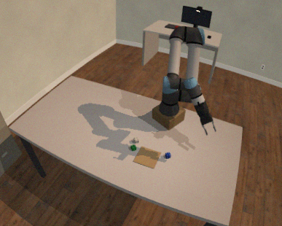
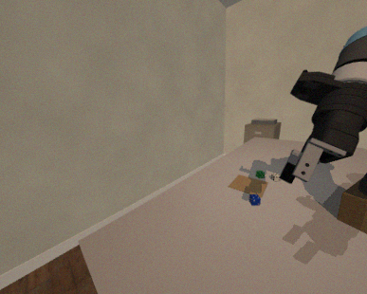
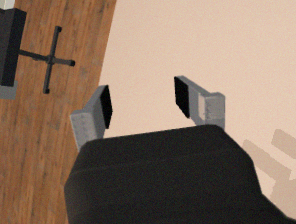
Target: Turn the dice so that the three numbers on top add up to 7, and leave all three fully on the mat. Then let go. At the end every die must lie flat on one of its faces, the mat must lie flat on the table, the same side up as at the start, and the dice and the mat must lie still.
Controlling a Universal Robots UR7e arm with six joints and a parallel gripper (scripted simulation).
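Now: the white die 30 mm ahead of my hand, 450 mm to the right of it and 230 mm below it. Round my hand: blue die (80 mm ahead, 220 mm to the right, 230 mm below); green die (90 mm ahead, 450 mm to the right, 230 mm below); tan mat (130 mm ahead, 340 mm to the right, 240 mm below).
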